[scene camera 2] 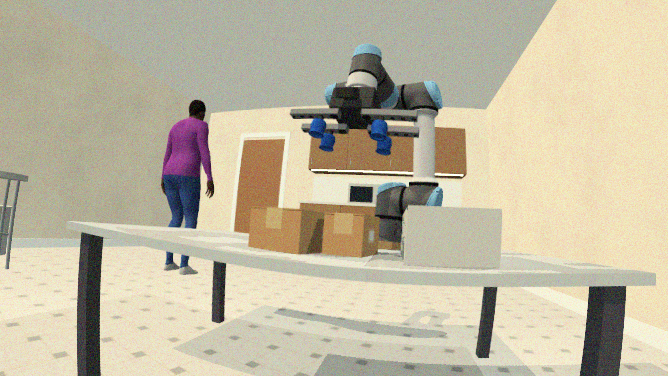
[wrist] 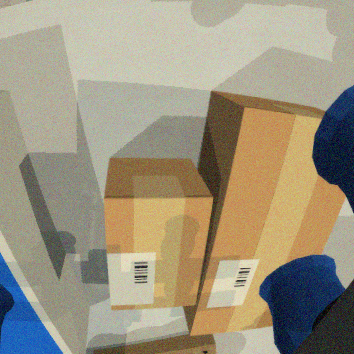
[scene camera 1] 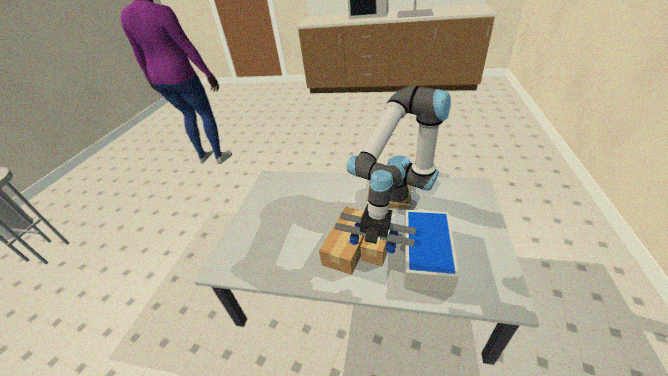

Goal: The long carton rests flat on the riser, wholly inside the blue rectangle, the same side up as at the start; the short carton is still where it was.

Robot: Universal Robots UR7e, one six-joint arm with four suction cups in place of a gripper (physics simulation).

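Frame: origin at the arm's base, x left, y back, z up, level; millimetres.
Where they show: end effector, tool point: (scene camera 2: 350, 143) (wrist: 125, 237); arm's base, origin of the base link: (scene camera 2: 386, 241) (scene camera 1: 394, 193).
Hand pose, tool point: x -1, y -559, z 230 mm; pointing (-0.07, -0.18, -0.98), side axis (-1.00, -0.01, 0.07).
Observation:
Things, the pixels of their centre, and the offset from my tool point. Level surfaces: height alone.
- long carton, body centre: (wrist: 256, 223) (scene camera 2: 306, 231) (scene camera 1: 348, 238) dx -159, dy +152, dz -205 mm
- short carton, body centre: (wrist: 151, 232) (scene camera 2: 353, 234) (scene camera 1: 376, 243) dx -23, dy +150, dz -205 mm
- pale riser, body centre: (scene camera 2: 441, 235) (scene camera 1: 427, 248) dx +210, dy +172, dz -196 mm
- blue rectangle, body centre: (scene camera 1: 429, 239) dx +210, dy +172, dz -136 mm
- table, its level: dz -257 mm
The long carton (scene camera 1: 340, 246) (scene camera 2: 275, 232) (wrist: 265, 200) lies flat on the table, tape strip and white barcode label up. The short carton (scene camera 1: 373, 254) (scene camera 2: 347, 237) (wrist: 160, 225) stands close beside it, on the riser's side, label up. The pale riser (scene camera 1: 431, 283) (scene camera 2: 452, 237) stands to the right in the scene views. The blue rectangle (scene camera 1: 431, 242) (wrist: 17, 315) covers most of its top and bears no carton. My gripper (scene camera 1: 374, 238) (scene camera 2: 352, 136) is open, its four blue cups hanging well above the cartons, touching neither. The arm hides part of both cartons in scene camera 1.
A brown block (scene camera 1: 400, 205) (wrist: 155, 346) sits at the arm's base, behind the short carton. A person (scene camera 1: 167, 55) (scene camera 2: 185, 150) in a purple top stands on the floor beyond the table (scene camera 1: 235, 270), at the left. A stool (scene camera 1: 22, 225) stands at the far left.

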